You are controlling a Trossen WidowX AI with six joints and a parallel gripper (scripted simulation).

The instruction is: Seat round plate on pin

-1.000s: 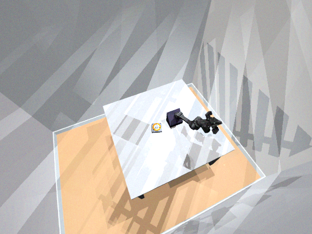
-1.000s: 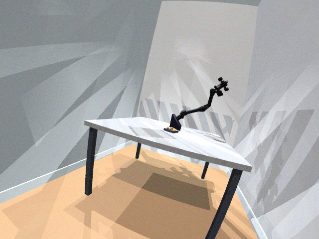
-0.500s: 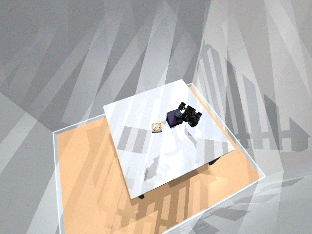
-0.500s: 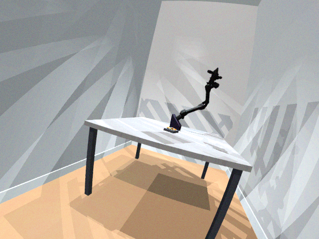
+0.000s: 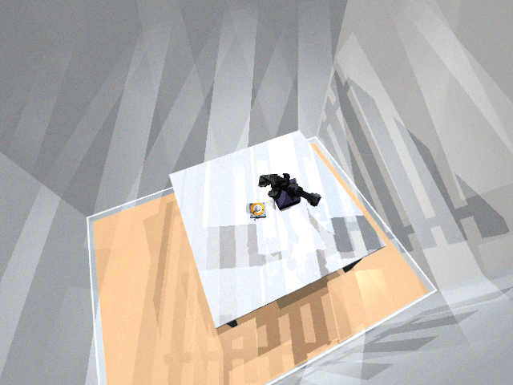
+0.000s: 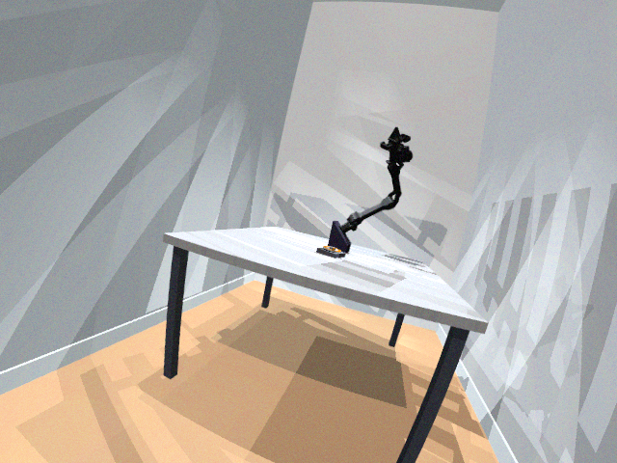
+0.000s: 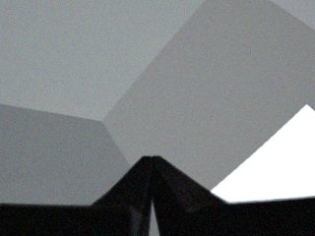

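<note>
Now: gripper tip 71 cm above the round plate, 21 cm to the left of it and 1 cm past it. Round my gripper tip: base: 73 cm below, 22 cm to the right, 3 cm behind.
</note>
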